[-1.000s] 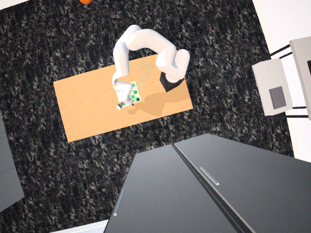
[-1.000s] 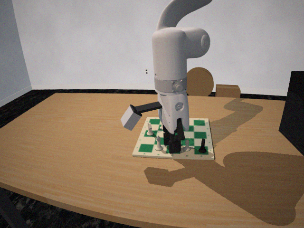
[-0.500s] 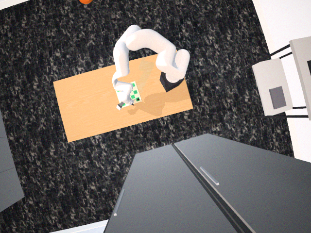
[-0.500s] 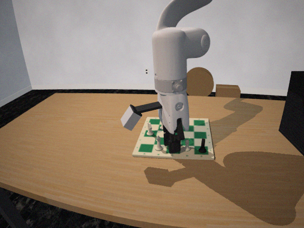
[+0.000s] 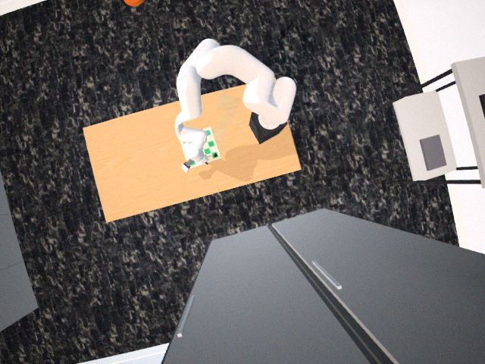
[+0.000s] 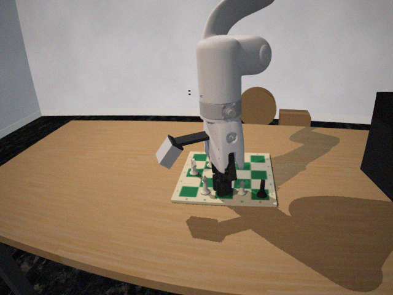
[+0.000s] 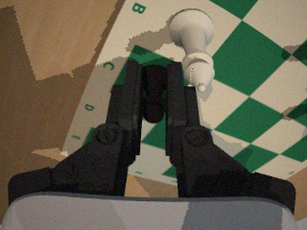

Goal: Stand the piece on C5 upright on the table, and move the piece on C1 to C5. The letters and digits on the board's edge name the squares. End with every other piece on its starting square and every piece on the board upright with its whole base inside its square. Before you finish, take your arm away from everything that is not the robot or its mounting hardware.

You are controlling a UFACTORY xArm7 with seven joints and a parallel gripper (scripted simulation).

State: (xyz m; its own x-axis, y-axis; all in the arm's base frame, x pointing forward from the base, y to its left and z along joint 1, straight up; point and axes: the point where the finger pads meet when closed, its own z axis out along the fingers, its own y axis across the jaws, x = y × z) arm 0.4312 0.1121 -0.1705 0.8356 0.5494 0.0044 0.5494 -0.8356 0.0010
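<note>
My hand is 4 cm past the white pawn, 1 cm to the left of it and 1 cm above it. Also, from my hand: black pawn 1 cm below; then chessboard 8 cm to the right, 3 cm below; then tall black piece 8 cm behind, 1 cm to the right, 1 cm below.
</note>
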